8 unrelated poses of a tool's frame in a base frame.
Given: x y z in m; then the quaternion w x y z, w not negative.
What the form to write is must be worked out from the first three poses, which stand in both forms.
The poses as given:
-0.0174 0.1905 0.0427 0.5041 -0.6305 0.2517 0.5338
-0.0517 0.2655 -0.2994 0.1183 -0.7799 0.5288 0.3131
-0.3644 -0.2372 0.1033 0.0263 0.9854 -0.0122 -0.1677
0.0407 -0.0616 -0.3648 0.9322 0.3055 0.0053 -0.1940
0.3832 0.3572 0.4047 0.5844 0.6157 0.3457 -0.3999
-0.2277 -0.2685 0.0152 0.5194 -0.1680 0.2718 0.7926
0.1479 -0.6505 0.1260 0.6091 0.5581 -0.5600 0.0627
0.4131 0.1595 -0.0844 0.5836 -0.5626 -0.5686 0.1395
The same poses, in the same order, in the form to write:
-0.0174 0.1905 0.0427 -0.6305 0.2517 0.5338 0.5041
-0.0517 0.2655 -0.2994 -0.7799 0.5288 0.3131 0.1183
-0.3644 -0.2372 0.1033 0.9854 -0.0122 -0.1677 0.0263
0.0407 -0.0616 -0.3648 0.3055 0.0053 -0.1940 0.9322
0.3832 0.3572 0.4047 0.6157 0.3457 -0.3999 0.5844
-0.2277 -0.2685 0.0152 -0.1680 0.2718 0.7926 0.5194
0.1479 -0.6505 0.1260 0.5581 -0.5600 0.0627 0.6091
0.4131 0.1595 -0.0844 -0.5626 -0.5686 0.1395 0.5836

